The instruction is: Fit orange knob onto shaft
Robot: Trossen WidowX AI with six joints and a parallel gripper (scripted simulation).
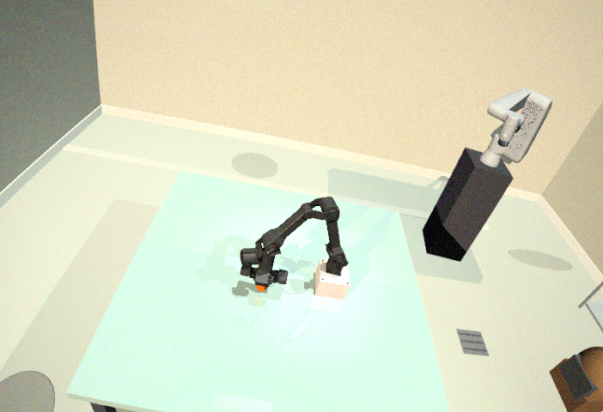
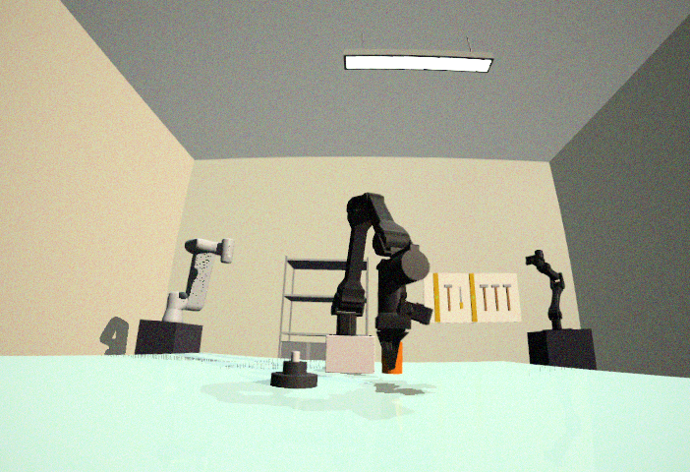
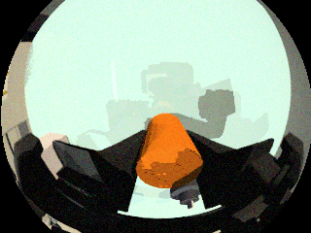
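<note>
Now: gripper tip 7 cm short of the dark round pedestal and 17 cm to the left of it. From my gripper tip the other things lie so: orange knob (3 cm above).
</note>
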